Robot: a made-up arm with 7 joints.
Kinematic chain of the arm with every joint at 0, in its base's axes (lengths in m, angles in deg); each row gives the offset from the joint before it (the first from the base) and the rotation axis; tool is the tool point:
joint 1: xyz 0 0 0.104 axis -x
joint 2: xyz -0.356 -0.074 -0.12 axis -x
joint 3: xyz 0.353 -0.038 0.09 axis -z
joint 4: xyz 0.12 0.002 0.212 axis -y
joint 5: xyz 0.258 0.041 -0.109 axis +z
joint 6: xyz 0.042 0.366 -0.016 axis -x
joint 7: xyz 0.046 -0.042 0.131 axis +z
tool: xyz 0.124 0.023 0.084
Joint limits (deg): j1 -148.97..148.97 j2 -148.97..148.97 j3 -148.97..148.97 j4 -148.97..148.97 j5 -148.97..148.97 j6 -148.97..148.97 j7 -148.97..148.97
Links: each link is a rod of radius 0.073 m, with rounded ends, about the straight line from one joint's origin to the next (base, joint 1, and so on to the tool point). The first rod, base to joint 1, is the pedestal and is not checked.
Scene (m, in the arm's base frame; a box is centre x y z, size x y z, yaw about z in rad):
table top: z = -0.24
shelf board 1: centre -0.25 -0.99 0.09 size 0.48 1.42 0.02 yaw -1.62
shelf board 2: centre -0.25 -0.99 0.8 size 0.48 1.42 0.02 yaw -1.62
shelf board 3: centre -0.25 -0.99 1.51 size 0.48 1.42 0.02 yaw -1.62
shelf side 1: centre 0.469 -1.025 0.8 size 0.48 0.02 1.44 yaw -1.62
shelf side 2: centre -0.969 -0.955 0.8 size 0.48 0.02 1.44 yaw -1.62
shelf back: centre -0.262 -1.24 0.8 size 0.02 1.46 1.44 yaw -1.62
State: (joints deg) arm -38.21 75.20 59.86 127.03 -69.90 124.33 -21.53
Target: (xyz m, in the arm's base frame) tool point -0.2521 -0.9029 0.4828
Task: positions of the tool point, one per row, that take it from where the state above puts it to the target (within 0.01 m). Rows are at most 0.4 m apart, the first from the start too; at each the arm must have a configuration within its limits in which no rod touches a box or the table.
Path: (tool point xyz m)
1: -0.2691 0.5624 0.9038
2: -0.4094 0.2136 0.9412
3: -0.5029 -0.1261 0.8331
4: -0.5437 -0.3933 0.6021
5: -0.4768 -0.5381 0.6306
6: -0.3783 -0.7173 0.5986
7: -0.2521 -0.9029 0.4828

